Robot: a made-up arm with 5 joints. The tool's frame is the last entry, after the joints.
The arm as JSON. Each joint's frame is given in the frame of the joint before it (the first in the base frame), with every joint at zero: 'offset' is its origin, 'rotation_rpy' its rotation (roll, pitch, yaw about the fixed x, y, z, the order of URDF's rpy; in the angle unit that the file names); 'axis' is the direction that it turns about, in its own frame. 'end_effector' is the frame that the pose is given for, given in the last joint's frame.
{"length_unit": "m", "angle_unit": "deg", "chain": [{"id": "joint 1", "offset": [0.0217, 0.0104, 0.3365], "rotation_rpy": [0.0, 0.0, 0.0], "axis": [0.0, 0.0, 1.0]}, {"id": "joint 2", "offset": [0.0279, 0.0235, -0.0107], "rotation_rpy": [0.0, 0.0, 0.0], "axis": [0.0, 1.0, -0.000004]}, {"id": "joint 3", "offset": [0.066, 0.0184, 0.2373], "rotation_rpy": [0.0, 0.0, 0.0], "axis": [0.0, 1.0, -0.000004]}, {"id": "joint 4", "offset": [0.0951, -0.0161, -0.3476], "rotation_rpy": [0.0, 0.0, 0.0], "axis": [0.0, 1.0, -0.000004]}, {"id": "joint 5", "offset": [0.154, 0.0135, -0.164], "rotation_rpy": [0.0, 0.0, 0.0], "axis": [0.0, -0.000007, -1.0]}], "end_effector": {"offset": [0.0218, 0.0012, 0.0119], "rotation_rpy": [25.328, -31.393, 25.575]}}
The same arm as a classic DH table. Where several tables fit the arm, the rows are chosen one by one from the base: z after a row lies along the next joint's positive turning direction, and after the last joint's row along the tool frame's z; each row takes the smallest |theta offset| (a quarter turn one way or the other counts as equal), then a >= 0, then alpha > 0; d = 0 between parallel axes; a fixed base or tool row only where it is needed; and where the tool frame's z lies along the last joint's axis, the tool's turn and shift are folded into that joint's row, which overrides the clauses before.
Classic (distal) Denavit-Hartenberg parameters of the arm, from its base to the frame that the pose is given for. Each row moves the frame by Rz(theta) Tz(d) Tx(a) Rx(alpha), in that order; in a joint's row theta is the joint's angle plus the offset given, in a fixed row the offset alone. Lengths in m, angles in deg.
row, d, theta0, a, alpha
base (fixed), 0, 25.61, 0.0241, 0
joint 1, 0.3258, -25.61, 0.0279, -90
joint 2, 0, -74.46, 0.2463, 0
joint 3, 0, -30.84, -0.3604, 0
joint 4, 0.0393, -74.7, -0.154, 90
joint 5, 0.1408, 22.17, -0.0197, 140.49
tool (fixed), -0.0147, -125.03, 0, 0

